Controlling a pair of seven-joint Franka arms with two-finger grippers.
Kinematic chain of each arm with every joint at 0, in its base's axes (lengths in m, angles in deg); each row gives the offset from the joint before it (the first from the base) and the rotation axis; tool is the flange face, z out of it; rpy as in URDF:
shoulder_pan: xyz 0 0 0.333 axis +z
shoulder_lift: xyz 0 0 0 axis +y
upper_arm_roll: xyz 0 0 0.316 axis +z
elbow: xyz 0.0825 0 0 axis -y
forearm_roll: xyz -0.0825 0 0.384 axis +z
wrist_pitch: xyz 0 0 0 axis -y
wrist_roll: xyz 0.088 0 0 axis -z
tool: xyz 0 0 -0.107 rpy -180 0 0
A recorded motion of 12 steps. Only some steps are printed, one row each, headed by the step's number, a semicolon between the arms.
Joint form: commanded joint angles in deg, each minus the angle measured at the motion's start. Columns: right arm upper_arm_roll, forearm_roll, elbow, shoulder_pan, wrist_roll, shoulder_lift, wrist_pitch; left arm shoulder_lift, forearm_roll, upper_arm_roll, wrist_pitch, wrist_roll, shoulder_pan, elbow.
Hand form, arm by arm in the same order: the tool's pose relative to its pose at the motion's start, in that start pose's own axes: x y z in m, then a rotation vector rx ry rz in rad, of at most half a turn. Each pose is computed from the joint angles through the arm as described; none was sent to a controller.
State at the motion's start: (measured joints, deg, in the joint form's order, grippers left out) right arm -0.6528 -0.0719 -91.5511 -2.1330 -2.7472 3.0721 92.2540; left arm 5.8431 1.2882 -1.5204 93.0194 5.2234 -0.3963 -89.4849
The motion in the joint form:
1: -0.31 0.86 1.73 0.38 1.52 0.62 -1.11; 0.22 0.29 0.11 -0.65 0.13 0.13 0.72
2: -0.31 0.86 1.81 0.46 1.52 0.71 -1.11; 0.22 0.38 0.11 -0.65 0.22 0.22 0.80
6: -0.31 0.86 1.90 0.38 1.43 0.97 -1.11; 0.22 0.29 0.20 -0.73 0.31 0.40 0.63
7: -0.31 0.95 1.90 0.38 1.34 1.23 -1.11; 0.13 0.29 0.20 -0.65 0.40 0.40 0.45
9: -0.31 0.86 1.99 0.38 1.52 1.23 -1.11; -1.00 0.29 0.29 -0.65 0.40 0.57 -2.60
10: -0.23 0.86 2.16 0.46 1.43 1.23 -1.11; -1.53 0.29 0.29 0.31 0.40 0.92 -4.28
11: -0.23 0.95 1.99 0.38 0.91 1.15 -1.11; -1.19 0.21 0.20 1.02 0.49 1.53 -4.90
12: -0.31 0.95 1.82 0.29 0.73 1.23 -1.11; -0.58 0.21 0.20 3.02 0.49 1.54 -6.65
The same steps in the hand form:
1: 0.0021 -0.0023 -0.0065 0.0145 0.0005 0.0256; 0.0001 -0.0031 -0.0027 0.0047 -0.0032 -0.0019
2: 0.0027 -0.0031 -0.0063 0.0144 0.0003 0.0242; 0.0000 -0.0042 -0.0034 0.0063 -0.0020 -0.0019
6: 0.0039 -0.0023 -0.0045 0.0145 -0.0026 0.0241; -0.0005 -0.0067 -0.0018 0.0043 -0.0063 -0.0050
7: 0.0052 -0.0024 -0.0019 0.0161 -0.0071 0.0226; -0.0009 -0.0066 -0.0013 0.0043 -0.0064 -0.0034
9: 0.0053 -0.0022 -0.0027 0.0145 -0.0056 0.0257; -0.0090 -0.0079 0.0127 0.0012 -0.0399 -0.0071
10: 0.0054 -0.0038 -0.0041 0.0144 -0.0026 0.0213; -0.0117 -0.0109 0.0200 0.0007 -0.0433 -0.0126
11: 0.0049 -0.0032 -0.0035 0.0161 -0.0041 0.0137; -0.0103 -0.0161 0.0275 -0.0021 -0.0476 -0.0198
12: 0.0051 -0.0015 -0.0013 0.0163 -0.0084 0.0135; -0.0064 -0.0162 0.0452 -0.0031 -0.0538 -0.0189

